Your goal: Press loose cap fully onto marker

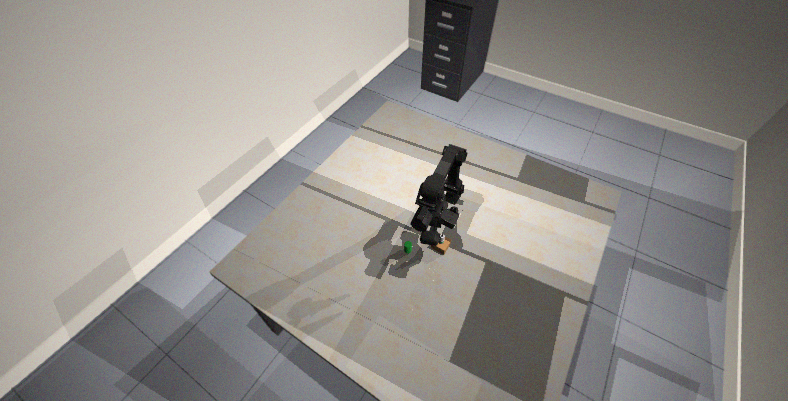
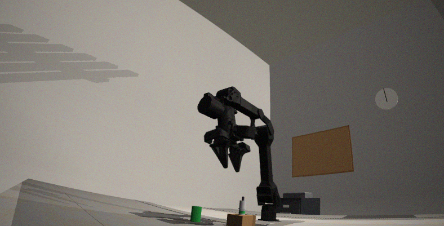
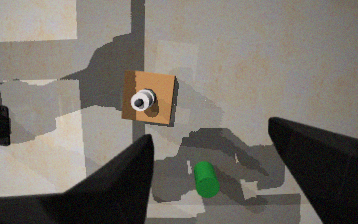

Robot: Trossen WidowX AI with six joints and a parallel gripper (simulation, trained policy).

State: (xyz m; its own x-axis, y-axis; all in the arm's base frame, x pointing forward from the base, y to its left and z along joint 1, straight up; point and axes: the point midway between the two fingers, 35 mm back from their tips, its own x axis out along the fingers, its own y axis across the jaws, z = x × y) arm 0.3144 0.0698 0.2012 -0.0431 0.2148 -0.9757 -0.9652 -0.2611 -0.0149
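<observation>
The green cap is 14 cm below my gripper tip, 11 cm to the right of it and 3 cm ahead of it. Also, from my gripper tip: holder block 15 cm below, 6 cm behind.
</observation>
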